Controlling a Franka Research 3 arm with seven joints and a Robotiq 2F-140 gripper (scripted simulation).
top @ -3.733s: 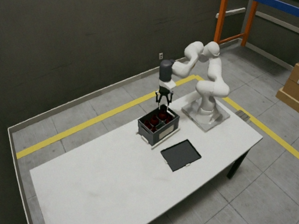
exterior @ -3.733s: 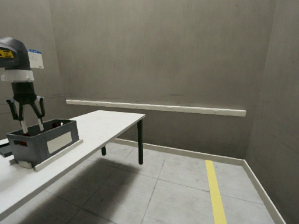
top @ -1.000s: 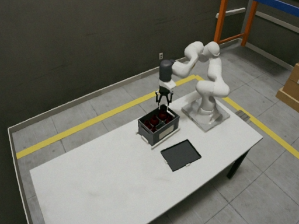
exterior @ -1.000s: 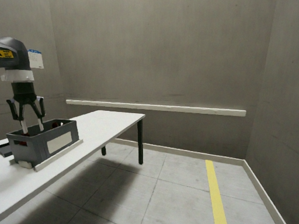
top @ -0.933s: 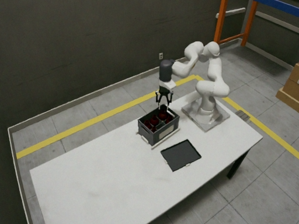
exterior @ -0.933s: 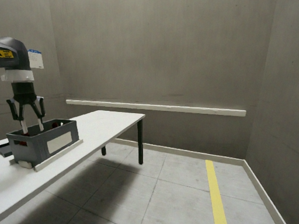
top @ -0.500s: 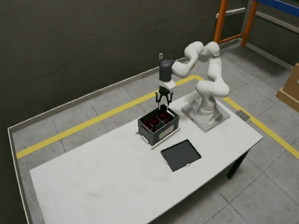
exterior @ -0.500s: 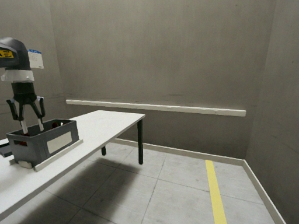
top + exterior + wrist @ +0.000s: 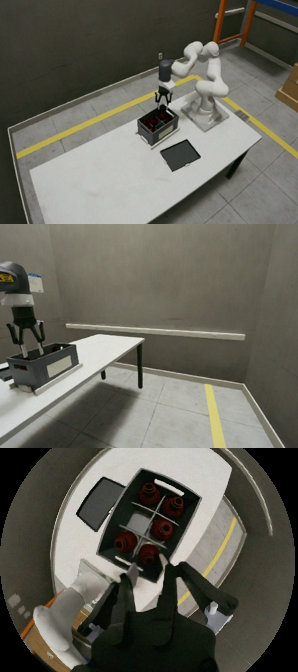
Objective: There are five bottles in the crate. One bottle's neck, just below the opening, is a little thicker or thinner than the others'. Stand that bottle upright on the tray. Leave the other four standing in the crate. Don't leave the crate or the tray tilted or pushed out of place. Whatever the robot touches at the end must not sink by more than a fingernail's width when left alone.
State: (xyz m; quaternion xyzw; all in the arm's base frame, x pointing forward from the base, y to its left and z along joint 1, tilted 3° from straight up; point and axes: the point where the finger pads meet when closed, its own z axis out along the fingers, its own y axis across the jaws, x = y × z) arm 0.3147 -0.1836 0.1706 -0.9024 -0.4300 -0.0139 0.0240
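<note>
The dark grey crate lies 13 cm below my hand, 8 cm ahead of it and 5 cm to the left of it. The rest, counted from my hand: flat black tray: 34 cm to the left, 20 cm below, 8 cm ahead.
</note>
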